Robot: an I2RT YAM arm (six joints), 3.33 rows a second.
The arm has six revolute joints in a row. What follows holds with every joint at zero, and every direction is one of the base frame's.
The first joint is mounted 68 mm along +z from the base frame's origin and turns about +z.
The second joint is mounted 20 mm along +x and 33.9 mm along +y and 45.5 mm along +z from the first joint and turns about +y.
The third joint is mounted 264 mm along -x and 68.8 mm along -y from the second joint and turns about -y.
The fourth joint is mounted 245 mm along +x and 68.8 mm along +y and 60 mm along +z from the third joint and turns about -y.
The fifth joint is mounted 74 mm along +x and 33.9 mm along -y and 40.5 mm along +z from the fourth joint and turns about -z.
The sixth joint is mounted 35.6 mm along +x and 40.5 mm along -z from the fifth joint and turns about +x.
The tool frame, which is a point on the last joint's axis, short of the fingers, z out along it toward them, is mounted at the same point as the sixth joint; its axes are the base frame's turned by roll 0, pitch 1.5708 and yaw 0 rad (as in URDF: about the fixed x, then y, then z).
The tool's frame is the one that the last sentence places.
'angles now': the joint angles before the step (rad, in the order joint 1, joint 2, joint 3, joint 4, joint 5, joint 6). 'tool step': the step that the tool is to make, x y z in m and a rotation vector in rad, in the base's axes. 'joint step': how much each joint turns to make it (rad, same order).
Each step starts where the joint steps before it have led.
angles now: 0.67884, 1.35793, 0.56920, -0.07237, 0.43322, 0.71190
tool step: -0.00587, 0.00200, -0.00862, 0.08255, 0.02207, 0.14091
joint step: 0.00071, -0.00768, -0.05806, 0.10436, -0.15206, -0.05478
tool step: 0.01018, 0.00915, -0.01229, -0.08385, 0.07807, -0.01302
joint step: 0.00598, 0.11487, 0.06922, -0.06909, 0.02435, 0.00437
